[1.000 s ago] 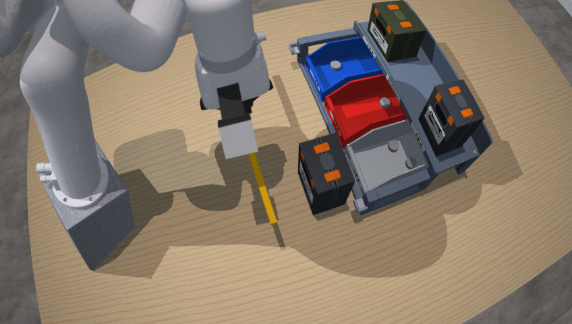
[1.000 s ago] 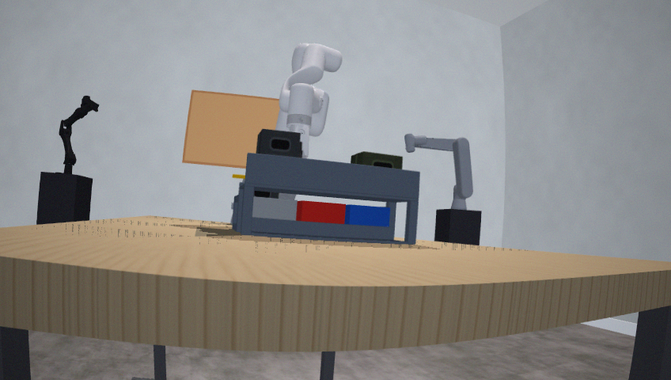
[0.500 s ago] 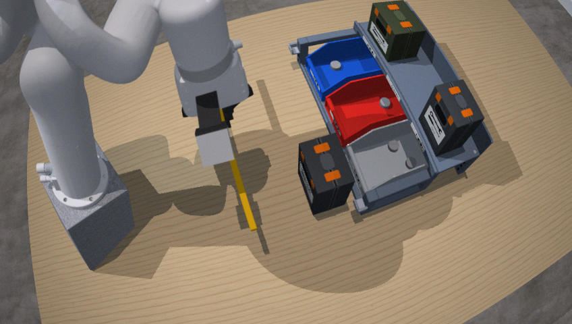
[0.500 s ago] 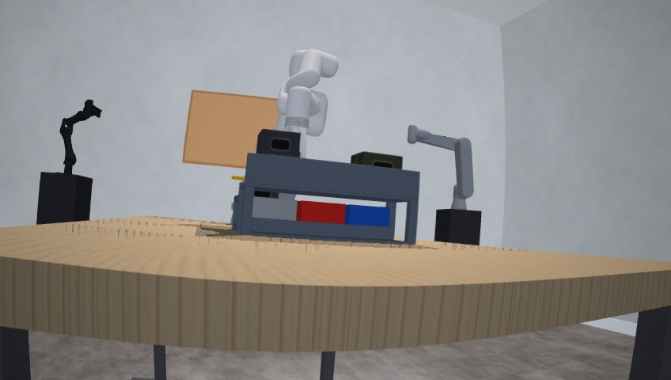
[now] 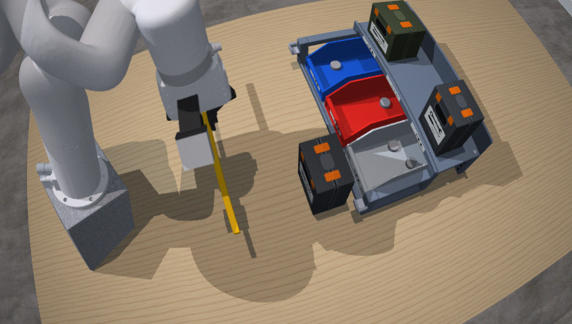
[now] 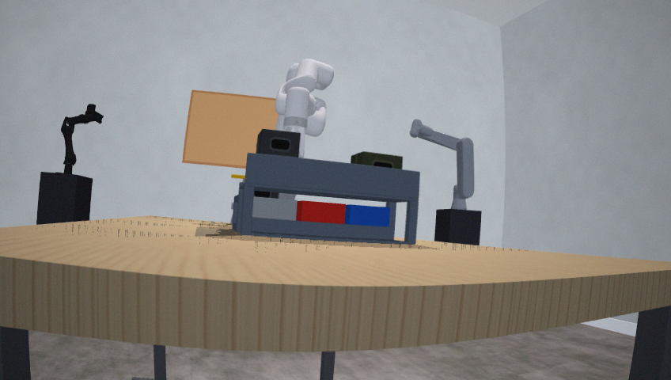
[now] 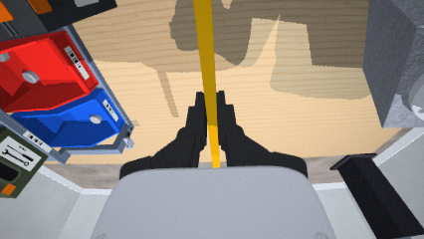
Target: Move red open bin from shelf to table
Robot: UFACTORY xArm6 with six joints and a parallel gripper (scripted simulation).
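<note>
Now: the yellow rail 20 mm below my hand. The rest, counted from my hand: grey bin: 330 mm ahead, 70 mm to the right, 130 mm below; blue bin: 300 mm ahead, 150 mm to the left, 130 mm below; red bin: 320 mm ahead, 40 mm to the left, 130 mm below.
</note>
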